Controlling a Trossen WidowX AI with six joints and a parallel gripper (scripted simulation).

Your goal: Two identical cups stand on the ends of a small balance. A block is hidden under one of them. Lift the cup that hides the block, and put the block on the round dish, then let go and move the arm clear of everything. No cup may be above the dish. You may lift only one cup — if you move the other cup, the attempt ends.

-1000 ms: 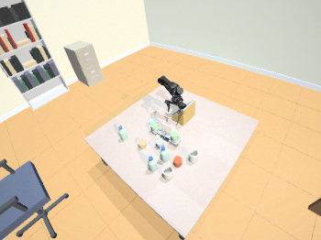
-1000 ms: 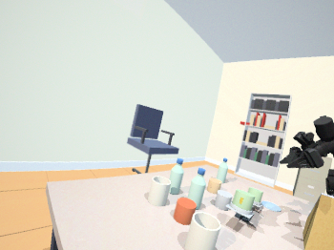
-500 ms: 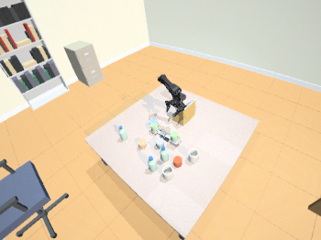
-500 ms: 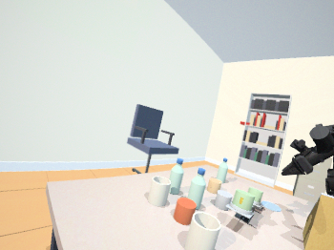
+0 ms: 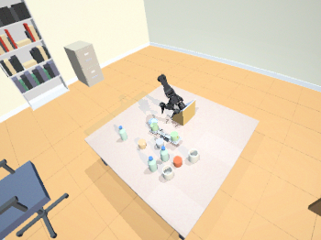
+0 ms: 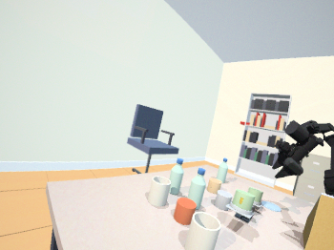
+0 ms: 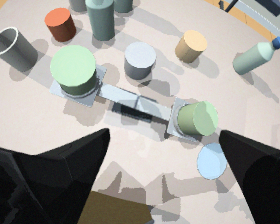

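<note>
Now: gripper tip 180 mm above the block, 120 mm to the left of it and 50 mm short of it. The rest, counted from my gripper tip: tan cup: 270 mm ahead, 180 mm below, 100 mm to the right; light blue round dish: 220 mm to the right, 220 mm below, 40 mm behind; grey cup: 190 mm ahead, 180 mm below, 10 mm to the left.
</note>
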